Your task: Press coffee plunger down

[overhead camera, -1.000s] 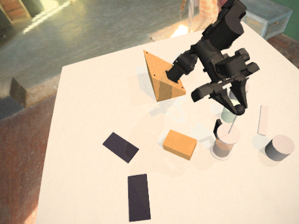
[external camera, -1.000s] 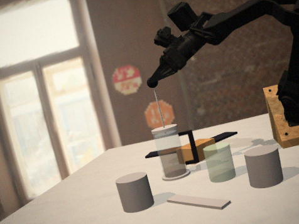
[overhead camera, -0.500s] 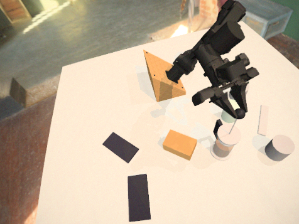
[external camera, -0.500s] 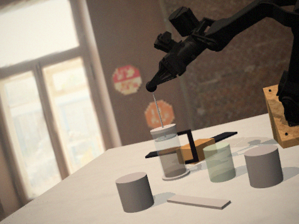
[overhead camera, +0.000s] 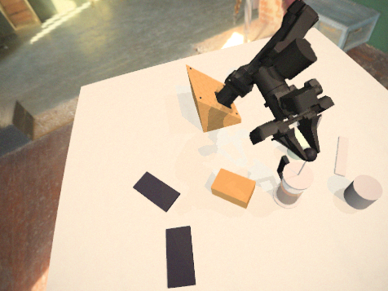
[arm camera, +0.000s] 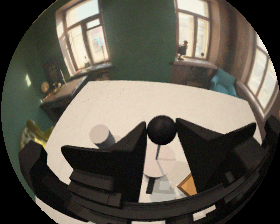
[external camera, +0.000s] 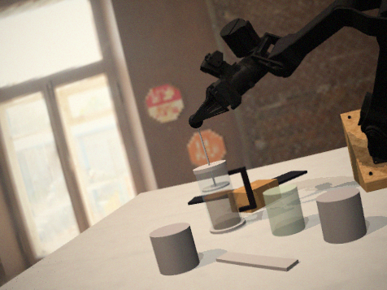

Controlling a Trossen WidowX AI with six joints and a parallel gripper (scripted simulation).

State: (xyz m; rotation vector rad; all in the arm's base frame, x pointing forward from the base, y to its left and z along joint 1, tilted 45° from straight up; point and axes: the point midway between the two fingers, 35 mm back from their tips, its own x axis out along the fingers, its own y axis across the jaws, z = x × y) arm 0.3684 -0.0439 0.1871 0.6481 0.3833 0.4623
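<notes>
The coffee press lies 120 mm below my gripper tip and 30 mm behind it. Round my gripper tip: pale green cylinder: 200 mm below, 150 mm behind, 80 mm to the left; orange block: 210 mm below, 150 mm to the right, 70 mm behind.
</notes>
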